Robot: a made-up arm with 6 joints.
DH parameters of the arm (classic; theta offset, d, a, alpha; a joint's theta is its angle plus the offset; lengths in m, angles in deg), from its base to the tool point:
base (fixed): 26.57 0 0.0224 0
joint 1: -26.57 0.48 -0.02 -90
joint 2: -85.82 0 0.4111 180
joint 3: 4.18 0.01 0.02 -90
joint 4: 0 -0.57 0.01 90
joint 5: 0 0.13 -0.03 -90
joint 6: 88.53 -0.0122 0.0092 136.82
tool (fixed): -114.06 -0.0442 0 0
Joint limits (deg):
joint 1: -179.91..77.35
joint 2: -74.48..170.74
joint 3: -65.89..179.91
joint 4: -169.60..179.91
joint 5: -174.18..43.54
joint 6: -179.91..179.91
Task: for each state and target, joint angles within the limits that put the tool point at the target. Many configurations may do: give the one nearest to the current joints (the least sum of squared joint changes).
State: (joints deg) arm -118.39 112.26 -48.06 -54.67 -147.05 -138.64
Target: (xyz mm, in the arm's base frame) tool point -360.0 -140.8 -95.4
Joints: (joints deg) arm -142.41 84.13 -1.58 -41.74 -145.83 -138.16
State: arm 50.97 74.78 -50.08 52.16 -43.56 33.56
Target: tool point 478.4 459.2 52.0
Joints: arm 53.01 79.57 2.47 61.78 -41.14 39.16
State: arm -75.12 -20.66 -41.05 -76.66 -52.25 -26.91
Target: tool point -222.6 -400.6 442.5
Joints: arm -114.60 20.47 -22.75 -66.75 -55.35 -30.54
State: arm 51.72 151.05 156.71 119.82 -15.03 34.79
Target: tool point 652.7 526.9 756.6
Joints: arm 38.68 99.98 123.89 117.32 3.40 35.01
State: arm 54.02 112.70 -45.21 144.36 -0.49 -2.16
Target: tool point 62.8 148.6 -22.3
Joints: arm 49.80 86.46 -44.22 143.43 -4.46 -2.77
